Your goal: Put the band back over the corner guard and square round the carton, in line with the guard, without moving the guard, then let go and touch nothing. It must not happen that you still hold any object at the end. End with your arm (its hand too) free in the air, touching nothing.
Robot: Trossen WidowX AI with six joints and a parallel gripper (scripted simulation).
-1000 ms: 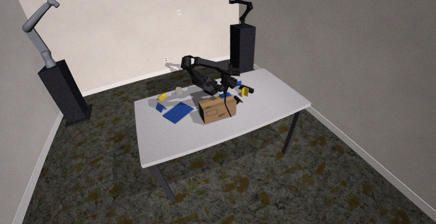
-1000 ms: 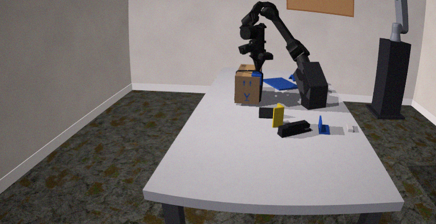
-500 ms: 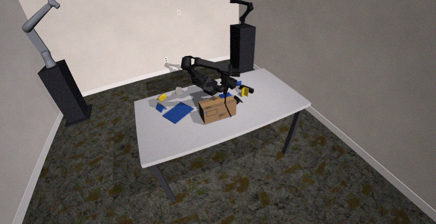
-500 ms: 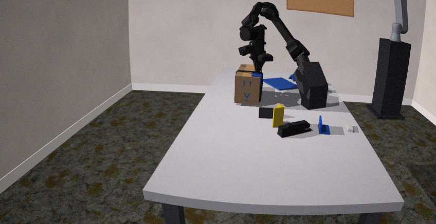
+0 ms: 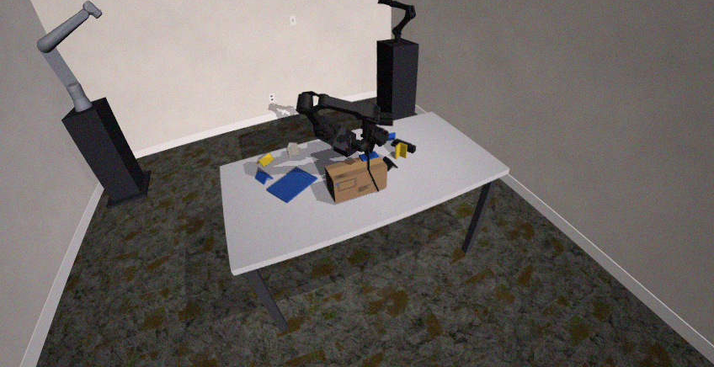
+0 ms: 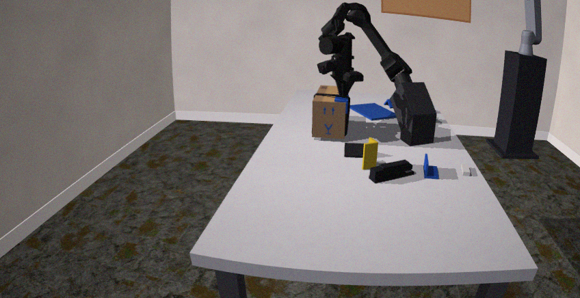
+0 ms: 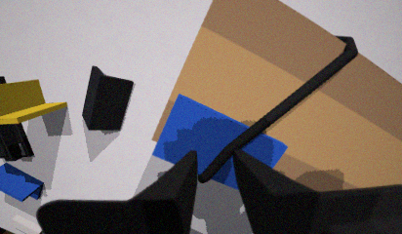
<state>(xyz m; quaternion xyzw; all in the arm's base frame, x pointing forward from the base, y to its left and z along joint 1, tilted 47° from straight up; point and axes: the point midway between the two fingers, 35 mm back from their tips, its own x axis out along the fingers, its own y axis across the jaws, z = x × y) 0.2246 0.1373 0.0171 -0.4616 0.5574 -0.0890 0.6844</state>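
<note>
Now: hand 110 mm above the brown carton, 90 mm to the left of it and 40 mm short of it. Round my hand: yellow corner guard: 240 mm to the left, 140 mm below, 90 mm behind; then blue flat sheet: 350 mm to the right, 180 mm below, 150 mm behind; then black stapler: 300 mm to the left, 160 mm below, 150 mm behind.
</note>
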